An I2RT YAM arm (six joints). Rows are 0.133 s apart.
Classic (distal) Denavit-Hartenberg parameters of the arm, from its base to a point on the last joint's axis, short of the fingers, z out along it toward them. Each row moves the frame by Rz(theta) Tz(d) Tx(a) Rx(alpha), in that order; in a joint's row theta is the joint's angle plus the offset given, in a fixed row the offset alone. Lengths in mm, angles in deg.
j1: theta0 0  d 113.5  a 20  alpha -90
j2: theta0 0  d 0  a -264  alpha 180
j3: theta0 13.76  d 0  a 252.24  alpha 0
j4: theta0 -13.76  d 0  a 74  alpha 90
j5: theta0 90  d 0  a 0  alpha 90
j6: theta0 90  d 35.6  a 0  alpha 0
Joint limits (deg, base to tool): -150..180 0..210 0..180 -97..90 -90..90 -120..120
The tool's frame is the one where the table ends.
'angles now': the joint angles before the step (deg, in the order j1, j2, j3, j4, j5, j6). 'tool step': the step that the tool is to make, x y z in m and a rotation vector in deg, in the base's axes. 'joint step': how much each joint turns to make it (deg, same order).
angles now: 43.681, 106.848, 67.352, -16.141, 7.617, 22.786
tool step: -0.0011, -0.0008, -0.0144, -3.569, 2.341, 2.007
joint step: 0.003, 1.984, 0.046, -1.929, -0.261, -2.227
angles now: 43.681, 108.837, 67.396, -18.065, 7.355, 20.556
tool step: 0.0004, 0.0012, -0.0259, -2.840, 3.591, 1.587
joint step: -0.016, 3.997, 0.000, -0.418, -1.134, -1.218
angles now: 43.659, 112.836, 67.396, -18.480, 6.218, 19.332
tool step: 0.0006, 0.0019, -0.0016, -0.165, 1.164, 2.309
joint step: -0.006, 0.671, 0.765, -0.881, -1.620, -1.798
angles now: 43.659, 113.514, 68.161, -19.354, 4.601, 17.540
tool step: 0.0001, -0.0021, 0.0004, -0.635, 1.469, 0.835
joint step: -0.327, 0.031, 0.468, -1.881, -0.984, -0.830
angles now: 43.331, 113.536, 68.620, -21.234, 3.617, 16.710
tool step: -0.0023, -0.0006, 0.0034, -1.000, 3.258, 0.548
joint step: 0.023, -0.003, 1.488, -4.551, -1.595, 0.087
